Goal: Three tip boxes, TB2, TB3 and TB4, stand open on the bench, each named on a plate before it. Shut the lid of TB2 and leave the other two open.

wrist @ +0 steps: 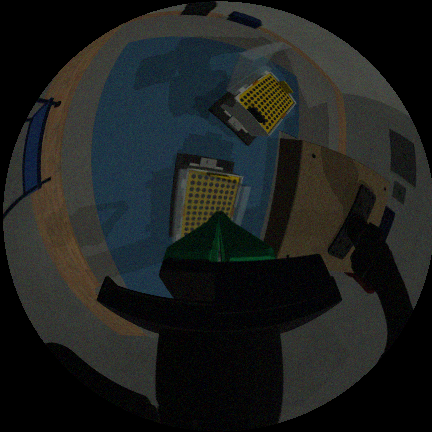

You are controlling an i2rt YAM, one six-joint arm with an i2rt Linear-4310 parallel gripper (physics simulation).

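Places are measured from the arm's base along level axes (x ahead, y left, z up), in centimetres.
Where they show: gripper, between the fingertips: (218, 216); arm's base, origin of its link: (353, 223).
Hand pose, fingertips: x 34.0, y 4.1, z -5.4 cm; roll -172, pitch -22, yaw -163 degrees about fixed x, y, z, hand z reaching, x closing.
Each offset is from my fingertips to the top centre of the thing. "spot": to the spot under its first point. Level surfaces: height alone.
One tip box {spot: dx +0.4, dy -1.0, dz -2.1 cm} (209, 197) with a yellow perforated rack stands at the middle of the view. A clear panel, seemingly its raised lid {spot: dx -2.0, dy -1.7, dz +0.1 cm} (243, 202), shows along its right side. A second tip box {dx -7.3, dy -18.9, dz -6.4 cm} (267, 102) stands turned at the upper right, its clear lid {spot: dx -0.2, dy -20.9, dz -4.0 cm} (252, 62) raised at its far side. Small pale plates {spot: dx -2.0, dy -4.2, dz -12.0 cm} (208, 162) {spot: dx -4.4, dy -12.3, dz -12.1 cm} (234, 123) show on their dark bases, too small to read, so I cannot tell which box is which. A third box does not show. My gripper (218, 216) has green fingers, shut and empty; they hide the near box's lower end. Contact cannot be told.
The boxes stand on a blue mat {dz -13.9 cm} (125, 150). A brown board or block (320, 185) with a dark bar (353, 220) stands at the right, beside a dark arm-like shape (372, 250). A blue-framed object (35, 150) is beyond the wooden edge (55, 220) at the left. The light is dim.
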